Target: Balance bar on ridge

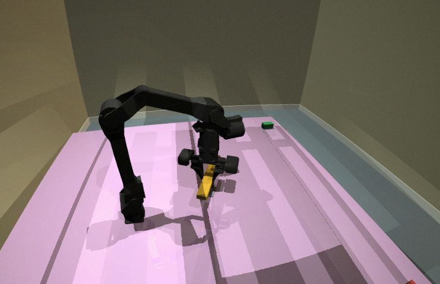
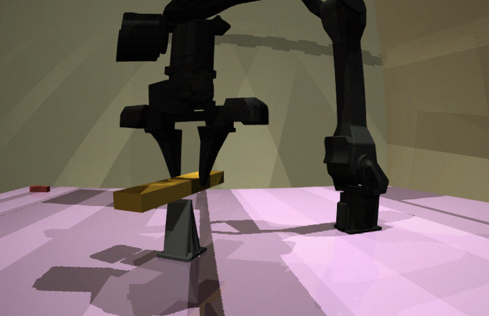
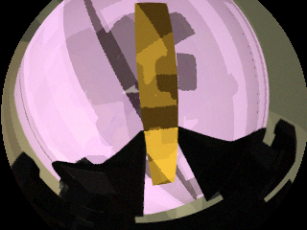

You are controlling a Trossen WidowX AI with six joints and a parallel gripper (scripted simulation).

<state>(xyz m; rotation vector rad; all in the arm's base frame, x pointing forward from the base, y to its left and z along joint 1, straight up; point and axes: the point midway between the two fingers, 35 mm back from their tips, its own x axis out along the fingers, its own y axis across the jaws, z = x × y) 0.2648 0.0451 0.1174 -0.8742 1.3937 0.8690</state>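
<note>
My gripper tip is 1 cm short of the yellow bar and 3 cm to the right of it. Also, from my gripper tip: small red block (48 cm ahead, 55 cm to the right, 7 cm below); then small green block (48 cm ahead, 46 cm to the left, 7 cm below).
</note>
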